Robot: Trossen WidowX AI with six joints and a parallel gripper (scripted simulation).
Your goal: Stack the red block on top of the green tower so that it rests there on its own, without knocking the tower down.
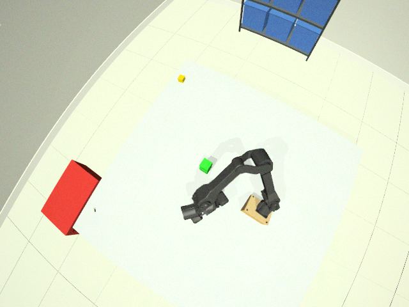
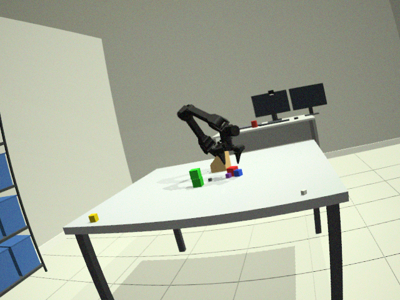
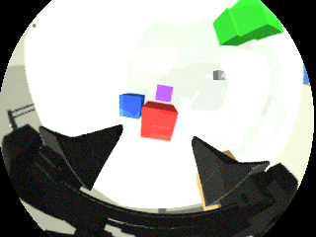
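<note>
The red block is 40 mm below my gripper tip. Round my gripper tip: small purple block 50 mm below, 40 mm ahead, 10 mm to the right; tiny dark cube 120 mm to the right, 60 mm ahead, 50 mm below; blue block 50 mm below, 40 mm to the left, 30 mm ahead.
</note>
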